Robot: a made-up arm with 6 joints. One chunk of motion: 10 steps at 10 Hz.
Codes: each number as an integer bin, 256 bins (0 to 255) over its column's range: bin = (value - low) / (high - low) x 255, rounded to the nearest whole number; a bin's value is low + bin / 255 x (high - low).
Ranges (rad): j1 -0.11..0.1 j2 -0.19..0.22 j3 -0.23..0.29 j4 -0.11..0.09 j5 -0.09..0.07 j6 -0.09..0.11
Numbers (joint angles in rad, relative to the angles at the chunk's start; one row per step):
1: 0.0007 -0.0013 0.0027 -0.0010 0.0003 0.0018
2: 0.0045 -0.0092 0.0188 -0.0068 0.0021 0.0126
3: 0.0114 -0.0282 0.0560 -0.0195 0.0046 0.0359
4: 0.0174 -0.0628 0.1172 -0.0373 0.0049 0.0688
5: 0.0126 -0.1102 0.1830 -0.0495 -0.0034 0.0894
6: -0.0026 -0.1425 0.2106 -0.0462 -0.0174 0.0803
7: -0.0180 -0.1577 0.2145 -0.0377 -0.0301 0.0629
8: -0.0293 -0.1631 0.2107 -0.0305 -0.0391 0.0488
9: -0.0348 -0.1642 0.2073 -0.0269 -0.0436 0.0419
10: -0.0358 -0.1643 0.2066 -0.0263 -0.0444 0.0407
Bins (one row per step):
1: 134 117 114 139 144 117
2: 139 112 122 132 147 131
3: 147 101 140 115 151 161
4: 155 79 170 93 151 202
5: 149 50 203 77 138 229
6: 130 30 216 81 116 217
7: 112 20 218 92 95 195
8: 98 17 216 101 81 177
9: 91 16 214 106 74 168
10: 90 16 214 107 73 167

